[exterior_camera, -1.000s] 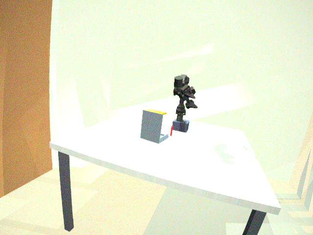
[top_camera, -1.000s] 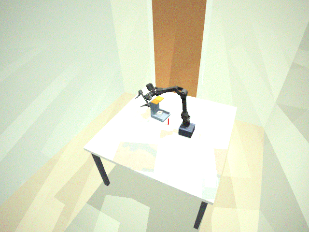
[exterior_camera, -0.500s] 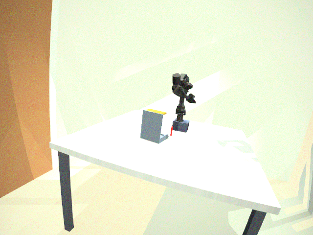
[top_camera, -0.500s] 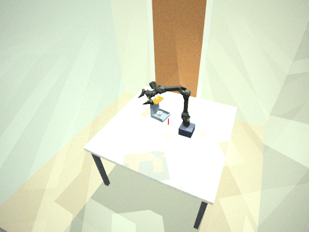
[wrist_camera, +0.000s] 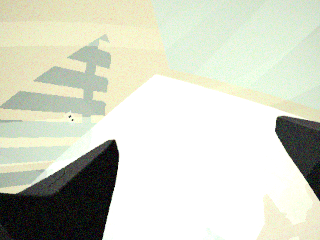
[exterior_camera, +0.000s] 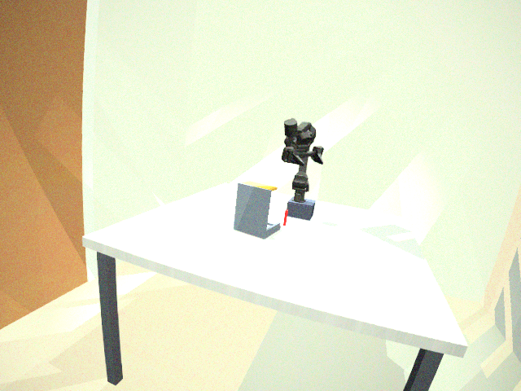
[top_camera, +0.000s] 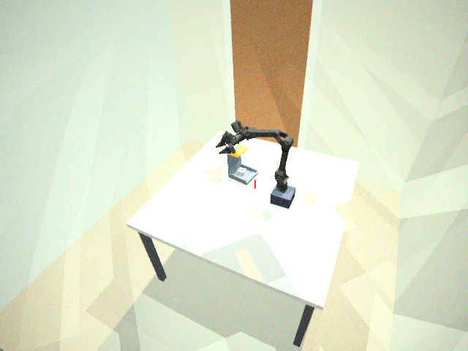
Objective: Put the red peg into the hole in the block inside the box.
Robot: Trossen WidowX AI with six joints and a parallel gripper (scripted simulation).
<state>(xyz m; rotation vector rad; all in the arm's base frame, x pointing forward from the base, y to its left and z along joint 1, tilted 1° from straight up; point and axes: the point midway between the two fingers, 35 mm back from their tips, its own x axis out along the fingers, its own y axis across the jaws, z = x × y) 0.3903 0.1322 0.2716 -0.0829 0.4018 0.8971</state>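
The red peg is 20 cm behind my gripper tip, 15 cm to the right of it and 31 cm below it. Also, from my gripper tip: box wall: 3 cm ahead, 23 cm to the right, 24 cm below; yellow roof: 1 cm behind, 23 cm to the right, 14 cm below.
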